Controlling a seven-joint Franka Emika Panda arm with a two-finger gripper.
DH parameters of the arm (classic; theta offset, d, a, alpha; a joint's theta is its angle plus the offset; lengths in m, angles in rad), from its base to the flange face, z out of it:
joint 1: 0 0.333 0 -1.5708
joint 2: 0 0 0 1.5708
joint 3: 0 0.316 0.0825 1.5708
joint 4: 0 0 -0.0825 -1.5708
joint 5: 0 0.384 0 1.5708
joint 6: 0 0 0.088 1.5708
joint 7: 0 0.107 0 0
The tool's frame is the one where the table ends.
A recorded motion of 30 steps. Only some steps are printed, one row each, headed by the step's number.
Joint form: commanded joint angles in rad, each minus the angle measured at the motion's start. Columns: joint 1, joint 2, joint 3, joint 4, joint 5, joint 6, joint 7.
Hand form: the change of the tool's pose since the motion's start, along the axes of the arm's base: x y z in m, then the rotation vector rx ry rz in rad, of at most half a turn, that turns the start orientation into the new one. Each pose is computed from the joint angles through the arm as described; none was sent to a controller.
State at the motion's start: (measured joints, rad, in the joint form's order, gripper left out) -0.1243 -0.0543 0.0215 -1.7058 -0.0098 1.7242 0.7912
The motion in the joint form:
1: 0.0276 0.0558 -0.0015 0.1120 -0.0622 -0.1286 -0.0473
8: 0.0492 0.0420 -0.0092 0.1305 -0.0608 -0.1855 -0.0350
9: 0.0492 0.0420 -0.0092 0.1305 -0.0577 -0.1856 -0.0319
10: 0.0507 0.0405 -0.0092 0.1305 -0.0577 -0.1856 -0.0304
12: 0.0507 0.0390 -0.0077 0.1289 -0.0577 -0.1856 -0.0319
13: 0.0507 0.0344 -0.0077 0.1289 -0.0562 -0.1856 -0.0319
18: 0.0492 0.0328 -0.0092 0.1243 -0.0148 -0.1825 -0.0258
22: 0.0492 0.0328 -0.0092 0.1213 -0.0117 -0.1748 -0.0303
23: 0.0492 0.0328 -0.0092 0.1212 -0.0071 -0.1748 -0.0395
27: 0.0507 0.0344 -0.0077 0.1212 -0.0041 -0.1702 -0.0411
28: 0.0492 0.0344 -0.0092 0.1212 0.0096 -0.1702 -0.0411
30: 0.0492 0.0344 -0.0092 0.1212 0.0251 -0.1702 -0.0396
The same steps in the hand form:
1: 0.0075 0.0069 0.0113 -0.0559 0.0796 0.0713
8: -0.0014 0.0150 0.0227 -0.0523 0.1030 0.0697
9: -0.0014 0.0154 0.0227 -0.0491 0.1027 0.0667
10: -0.0018 0.0162 0.0235 -0.0493 0.1011 0.0667
12: -0.0022 0.0171 0.0235 -0.0495 0.1012 0.0697
13: -0.0036 0.0173 0.0260 -0.0485 0.0965 0.0697
18: -0.0036 0.0203 0.0248 -0.0070 0.0923 0.0631
22: -0.0029 0.0206 0.0241 -0.0045 0.0874 0.0679
23: -0.0028 0.0211 0.0240 -0.0002 0.0872 0.0774
27: -0.0017 0.0230 0.0235 0.0023 0.0840 0.0822
28: -0.0017 0.0228 0.0235 0.0161 0.0826 0.0798
30: -0.0016 0.0245 0.0235 0.0315 0.0810 0.0791

